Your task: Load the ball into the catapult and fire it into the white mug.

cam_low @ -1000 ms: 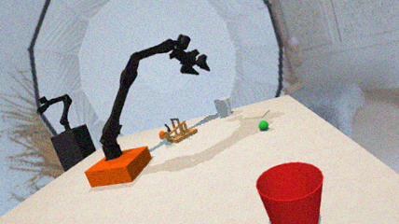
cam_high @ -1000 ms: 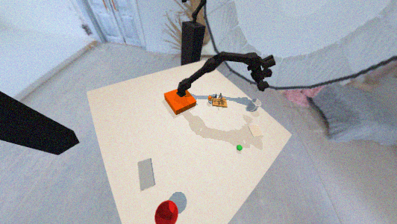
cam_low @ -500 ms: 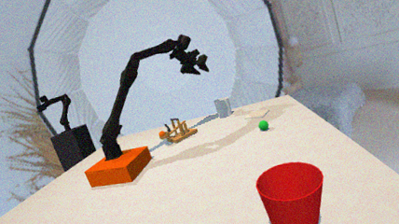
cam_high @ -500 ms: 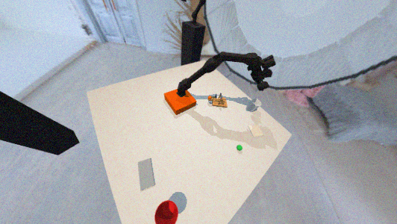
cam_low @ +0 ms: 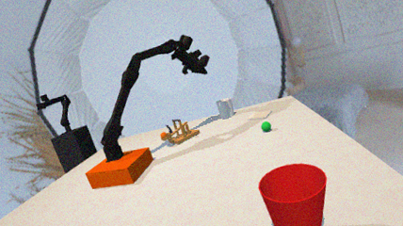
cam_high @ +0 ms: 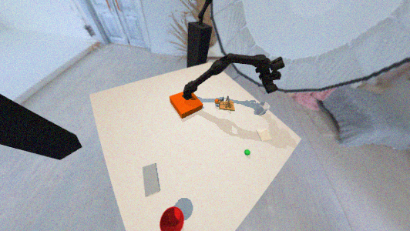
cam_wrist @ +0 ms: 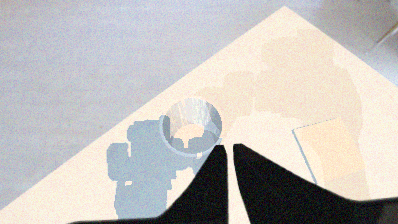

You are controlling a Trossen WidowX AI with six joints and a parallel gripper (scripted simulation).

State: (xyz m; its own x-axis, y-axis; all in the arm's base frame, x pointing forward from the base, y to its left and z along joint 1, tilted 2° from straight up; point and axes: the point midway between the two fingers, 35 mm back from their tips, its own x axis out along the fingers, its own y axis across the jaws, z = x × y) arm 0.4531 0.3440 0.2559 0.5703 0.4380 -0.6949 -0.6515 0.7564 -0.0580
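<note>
My gripper tip is 280 mm past the orange ball, 220 mm above it and 200 mm to the left of it. From my gripper tip the other things lie so: white mug (250 mm below, 70 mm to the left, 50 mm ahead); then catapult (240 mm behind, 220 mm below, 150 mm to the right); then white flat pad (270 mm below, 190 mm ahead, 130 mm to the right).
</note>
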